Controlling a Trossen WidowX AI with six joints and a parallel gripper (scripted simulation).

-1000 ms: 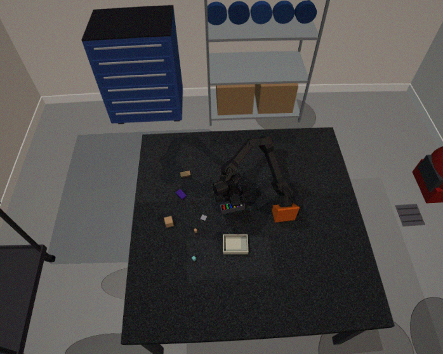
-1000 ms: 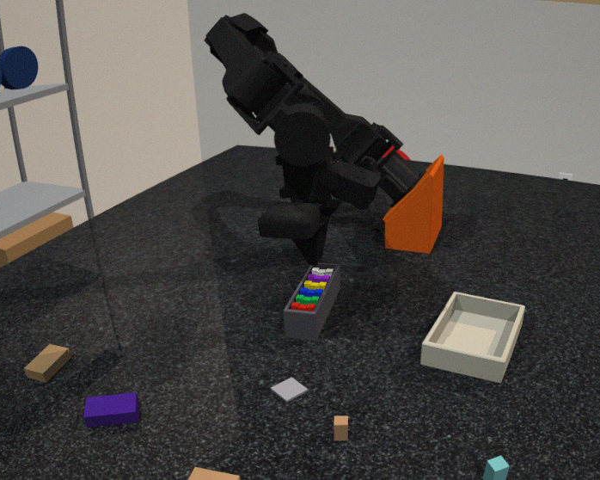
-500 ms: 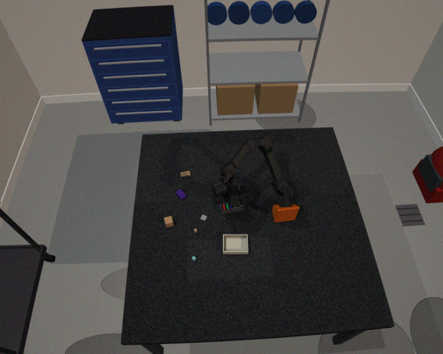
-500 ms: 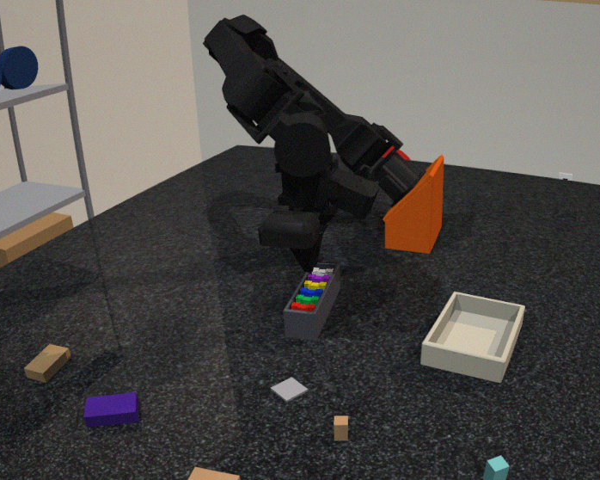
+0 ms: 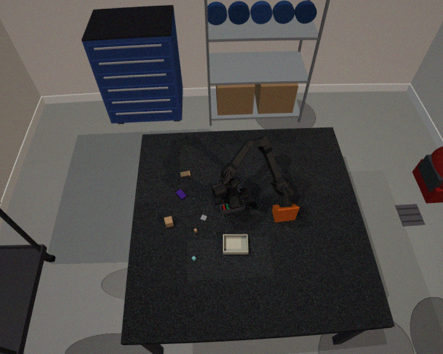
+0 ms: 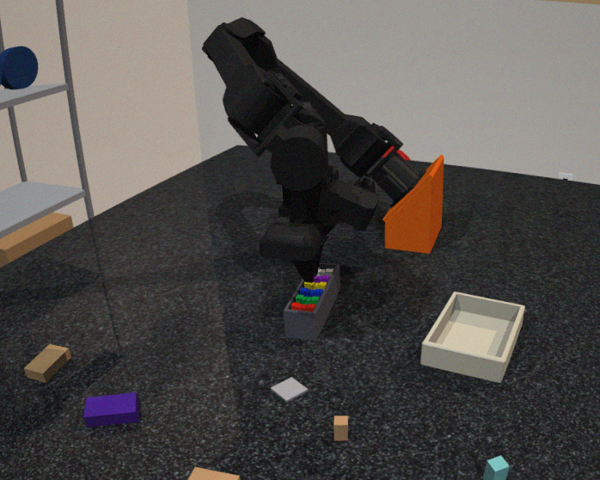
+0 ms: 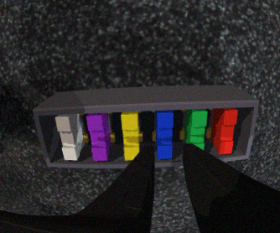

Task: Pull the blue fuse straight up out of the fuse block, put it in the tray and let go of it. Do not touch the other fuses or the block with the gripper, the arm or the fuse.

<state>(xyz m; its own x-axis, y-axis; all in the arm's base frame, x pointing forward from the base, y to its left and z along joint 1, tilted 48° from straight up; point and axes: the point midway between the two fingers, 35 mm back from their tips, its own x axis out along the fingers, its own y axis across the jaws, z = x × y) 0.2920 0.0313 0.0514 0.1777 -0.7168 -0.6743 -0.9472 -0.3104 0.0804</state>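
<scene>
The blue fuse lies 3 cm below my gripper tip. Round my gripper tip: grey tile 15 cm ahead, 6 cm to the left, 6 cm below; tan block 19 cm ahead, 15 cm to the left, 5 cm below; cream tray 3 cm behind, 22 cm to the left, 5 cm below.
</scene>
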